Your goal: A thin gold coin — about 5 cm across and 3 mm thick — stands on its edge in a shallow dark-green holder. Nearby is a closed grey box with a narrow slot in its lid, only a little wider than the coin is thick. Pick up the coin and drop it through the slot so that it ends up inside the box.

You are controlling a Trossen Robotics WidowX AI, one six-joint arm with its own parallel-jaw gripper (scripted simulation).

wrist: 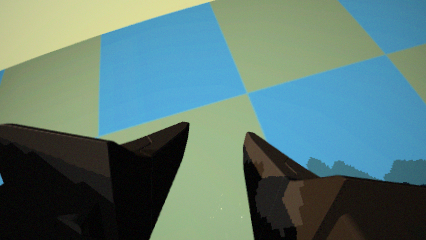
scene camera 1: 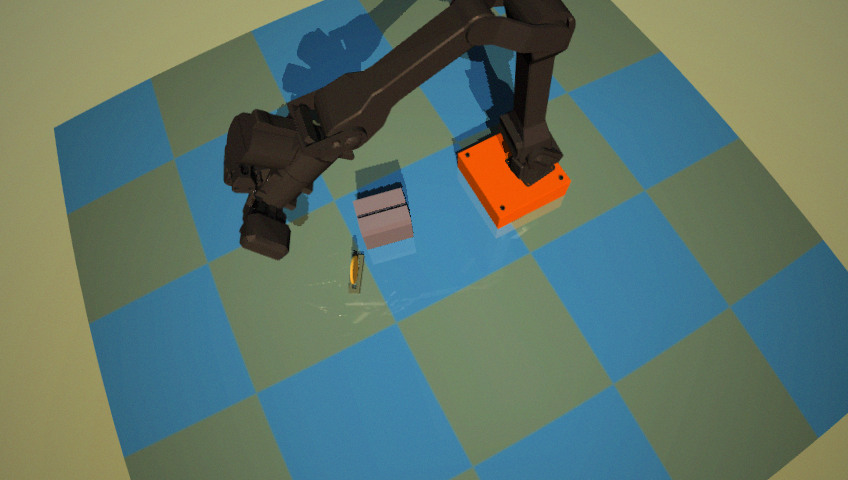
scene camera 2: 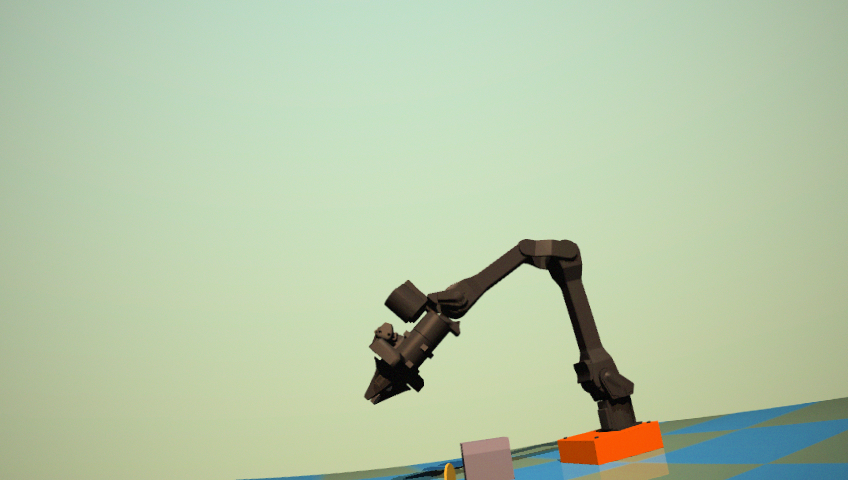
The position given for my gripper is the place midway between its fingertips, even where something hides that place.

I see my gripper (scene camera 1: 243,222).
My gripper also shows in the wrist view (wrist: 216,134) and in scene camera 2 (scene camera 2: 369,401).
